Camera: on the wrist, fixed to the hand. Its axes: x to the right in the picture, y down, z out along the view.
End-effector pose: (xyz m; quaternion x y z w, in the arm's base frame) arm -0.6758 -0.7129 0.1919 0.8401 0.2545 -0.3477 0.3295
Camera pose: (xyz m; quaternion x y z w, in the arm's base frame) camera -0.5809 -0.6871 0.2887 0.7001 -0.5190 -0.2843 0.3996
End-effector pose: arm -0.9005 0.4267 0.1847 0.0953 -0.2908 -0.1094 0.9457
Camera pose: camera -0.8314 0.5202 0.1105 -0.0159 -0.5322 0.5659 0.6294
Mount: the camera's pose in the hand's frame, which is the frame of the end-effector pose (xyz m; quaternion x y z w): -0.0080 0.0819 -0.1107 0.1478 -0.2681 0.6594 0.6866
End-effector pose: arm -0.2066 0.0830 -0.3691 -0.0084 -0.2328 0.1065 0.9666
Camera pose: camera -0.1801 0.1650 -0.4768 0.0121 -0.3977 0.7472 0.5323
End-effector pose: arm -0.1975 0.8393 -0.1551 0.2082 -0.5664 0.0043 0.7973
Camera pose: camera -0.1204 0.9532 -0.1656 -0.1116 -0.7394 0.5566 0.3620
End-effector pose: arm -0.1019 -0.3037 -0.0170 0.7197 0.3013 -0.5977 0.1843
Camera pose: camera 0.0338 -0.2976 0.0071 0.5598 -0.4055 -0.5264 0.4951
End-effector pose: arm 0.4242 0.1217 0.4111 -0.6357 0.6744 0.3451 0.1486
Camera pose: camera 0.3731 0.0515 0.5183 0.1227 0.8934 0.4057 0.1492
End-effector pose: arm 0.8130 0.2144 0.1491 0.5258 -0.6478 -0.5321 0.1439
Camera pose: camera 0.8556 0.1517 0.2644 -0.1875 -0.9088 -0.3157 0.1983
